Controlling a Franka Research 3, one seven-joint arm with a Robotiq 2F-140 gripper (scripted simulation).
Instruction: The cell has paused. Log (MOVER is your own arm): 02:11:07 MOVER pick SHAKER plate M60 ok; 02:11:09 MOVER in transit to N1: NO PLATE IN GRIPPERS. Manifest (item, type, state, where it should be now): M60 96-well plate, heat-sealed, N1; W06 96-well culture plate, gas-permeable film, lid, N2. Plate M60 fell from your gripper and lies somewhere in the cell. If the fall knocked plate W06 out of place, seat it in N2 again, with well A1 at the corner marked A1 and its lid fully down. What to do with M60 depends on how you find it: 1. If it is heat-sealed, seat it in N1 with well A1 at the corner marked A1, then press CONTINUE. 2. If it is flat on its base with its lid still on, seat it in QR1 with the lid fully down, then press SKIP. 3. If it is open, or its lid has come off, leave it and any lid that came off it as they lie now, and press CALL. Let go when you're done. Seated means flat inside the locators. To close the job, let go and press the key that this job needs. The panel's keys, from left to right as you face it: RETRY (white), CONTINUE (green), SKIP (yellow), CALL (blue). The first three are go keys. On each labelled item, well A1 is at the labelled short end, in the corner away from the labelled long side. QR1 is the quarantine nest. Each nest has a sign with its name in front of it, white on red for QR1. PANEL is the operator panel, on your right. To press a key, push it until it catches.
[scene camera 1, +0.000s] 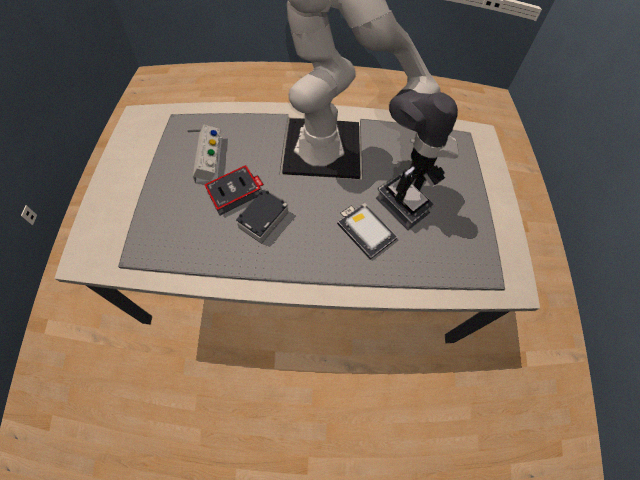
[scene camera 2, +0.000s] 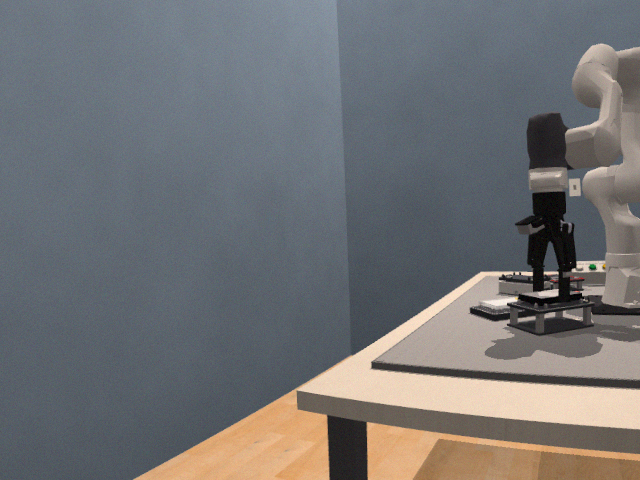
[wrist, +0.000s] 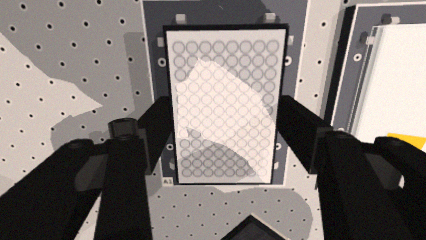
Scene:
My gripper shows in scene camera 1 (407, 194), in scene camera 2 and in the wrist view. One and the same spot on my gripper: (scene camera 2: 565, 253) is (wrist: 29, 187).

